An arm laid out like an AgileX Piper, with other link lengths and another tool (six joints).
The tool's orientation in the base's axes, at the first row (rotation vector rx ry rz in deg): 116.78, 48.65, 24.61
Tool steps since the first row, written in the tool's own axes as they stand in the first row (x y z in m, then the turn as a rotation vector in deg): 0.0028, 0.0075, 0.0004, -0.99, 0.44, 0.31; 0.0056, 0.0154, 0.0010, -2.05, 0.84, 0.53; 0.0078, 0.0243, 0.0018, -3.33, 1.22, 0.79; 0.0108, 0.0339, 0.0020, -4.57, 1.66, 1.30; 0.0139, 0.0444, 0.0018, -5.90, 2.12, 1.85; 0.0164, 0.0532, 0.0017, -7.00, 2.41, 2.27; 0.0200, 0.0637, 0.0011, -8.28, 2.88, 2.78; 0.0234, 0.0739, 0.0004, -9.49, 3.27, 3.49; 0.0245, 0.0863, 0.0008, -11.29, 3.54, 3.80; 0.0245, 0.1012, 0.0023, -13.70, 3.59, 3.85
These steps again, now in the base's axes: 0.0053, -0.0012, 0.0059, -0.34, -1.05, 0.20; 0.0108, -0.0027, 0.0120, -0.81, -2.09, 0.41; 0.0165, -0.0052, 0.0189, -1.41, -3.30, 0.60; 0.0226, -0.0070, 0.0266, -1.81, -4.65, 0.68; 0.0290, -0.0088, 0.0353, -2.25, -6.09, 0.76; 0.0343, -0.0105, 0.0426, -2.67, -7.23, 0.78; 0.0408, -0.0117, 0.0515, -3.09, -8.62, 0.89; 0.0470, -0.0130, 0.0603, -3.38, -10.04, 0.82; 0.0530, -0.0173, 0.0702, -4.37, -11.60, 0.89; 0.0600, -0.0241, 0.0817, -6.03, -13.35, 0.93
